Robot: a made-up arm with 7 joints.
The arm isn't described. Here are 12 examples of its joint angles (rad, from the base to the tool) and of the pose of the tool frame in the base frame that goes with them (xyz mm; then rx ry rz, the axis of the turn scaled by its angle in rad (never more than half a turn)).
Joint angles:
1: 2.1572 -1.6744 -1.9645 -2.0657 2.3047 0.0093 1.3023
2: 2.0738 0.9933 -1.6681 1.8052 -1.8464 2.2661 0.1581
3: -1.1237 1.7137 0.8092 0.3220 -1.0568 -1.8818 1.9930
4: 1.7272 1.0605 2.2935 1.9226 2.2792 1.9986 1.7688
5: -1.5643 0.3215 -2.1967 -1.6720 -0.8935 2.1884 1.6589
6: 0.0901 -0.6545 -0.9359 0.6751 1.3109 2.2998 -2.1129
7: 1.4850 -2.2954 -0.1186 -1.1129 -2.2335 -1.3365 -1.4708
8: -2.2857 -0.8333 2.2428 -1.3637 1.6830 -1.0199 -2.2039
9: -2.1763 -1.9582 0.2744 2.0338 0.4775 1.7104 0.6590
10: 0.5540 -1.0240 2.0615 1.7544 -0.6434 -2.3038 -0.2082
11: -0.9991 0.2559 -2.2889 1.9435 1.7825 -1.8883 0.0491
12: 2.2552 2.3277 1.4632 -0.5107 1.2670 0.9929 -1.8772
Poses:
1: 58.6 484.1 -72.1 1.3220 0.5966 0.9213
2: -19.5 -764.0 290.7 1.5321 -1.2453 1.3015
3: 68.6 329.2 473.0 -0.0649 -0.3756 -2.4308
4: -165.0 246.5 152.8 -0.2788 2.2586 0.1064
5: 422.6 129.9 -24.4 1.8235 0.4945 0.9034
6: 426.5 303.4 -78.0 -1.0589 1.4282 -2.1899
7: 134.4 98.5 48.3 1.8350 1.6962 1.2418
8: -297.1 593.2 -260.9 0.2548 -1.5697 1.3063
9: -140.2 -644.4 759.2 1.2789 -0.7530 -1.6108
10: 345.7 -385.8 -269.9 -1.0734 0.2773 -2.4458
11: 550.7 -449.7 -278.3 2.2115 0.1120 1.4569
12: -80.6 -250.6 282.2 2.1109 -0.1474 0.2877
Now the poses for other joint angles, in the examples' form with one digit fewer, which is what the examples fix.
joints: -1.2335 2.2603 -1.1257 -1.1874 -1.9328 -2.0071 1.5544
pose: -383 580 246 0.113 2.220 0.373
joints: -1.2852 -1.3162 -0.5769 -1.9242 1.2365 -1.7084 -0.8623
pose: 400 -512 1310 1.083 -0.603 -1.701
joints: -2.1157 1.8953 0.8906 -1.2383 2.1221 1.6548 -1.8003
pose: 0 241 673 0.476 1.023 -0.187
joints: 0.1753 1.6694 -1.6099 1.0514 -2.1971 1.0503 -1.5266
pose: -374 -634 -821 -2.543 0.625 -0.837
